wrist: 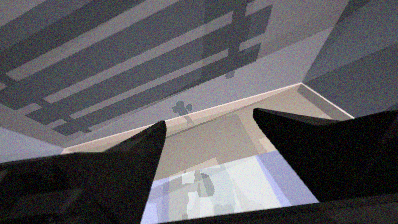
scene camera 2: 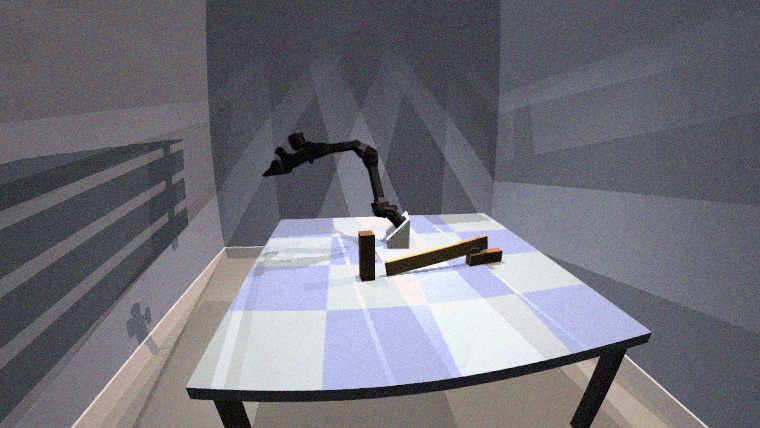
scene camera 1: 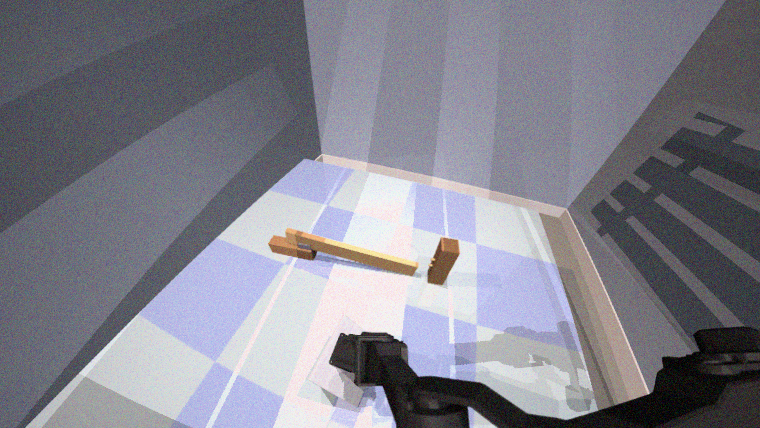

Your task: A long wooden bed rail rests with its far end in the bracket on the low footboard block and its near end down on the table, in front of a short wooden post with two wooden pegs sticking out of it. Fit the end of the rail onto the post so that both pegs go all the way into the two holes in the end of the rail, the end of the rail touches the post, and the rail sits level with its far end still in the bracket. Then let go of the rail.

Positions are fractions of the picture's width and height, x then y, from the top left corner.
Labels:
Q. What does the gripper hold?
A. Nothing.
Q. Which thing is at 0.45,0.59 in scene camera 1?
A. A wooden bed rail.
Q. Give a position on a wooden bed rail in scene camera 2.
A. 0.58,0.59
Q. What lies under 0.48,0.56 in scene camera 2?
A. A wooden post.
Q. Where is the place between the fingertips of the gripper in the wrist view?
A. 0.53,0.53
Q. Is the gripper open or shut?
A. Open.

